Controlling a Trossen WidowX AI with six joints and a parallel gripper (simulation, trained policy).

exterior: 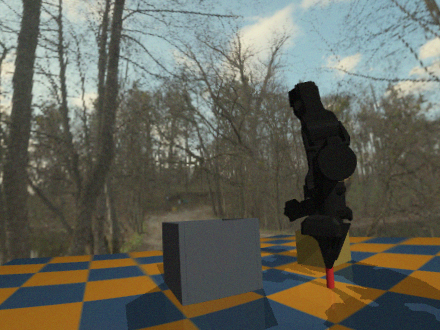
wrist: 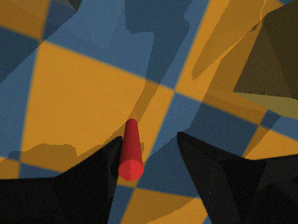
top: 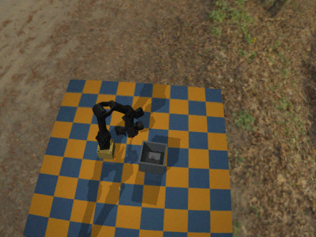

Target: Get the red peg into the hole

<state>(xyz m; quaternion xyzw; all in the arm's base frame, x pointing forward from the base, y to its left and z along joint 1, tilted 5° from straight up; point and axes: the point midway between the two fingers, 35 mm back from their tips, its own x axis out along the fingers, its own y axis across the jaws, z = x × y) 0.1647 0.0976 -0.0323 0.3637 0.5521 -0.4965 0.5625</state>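
Now: gripper tip 20 mm short of the red peg. Also, from my gripper tip: plate: 150 mm ahead, 200 mm to the right, 10 mm above.
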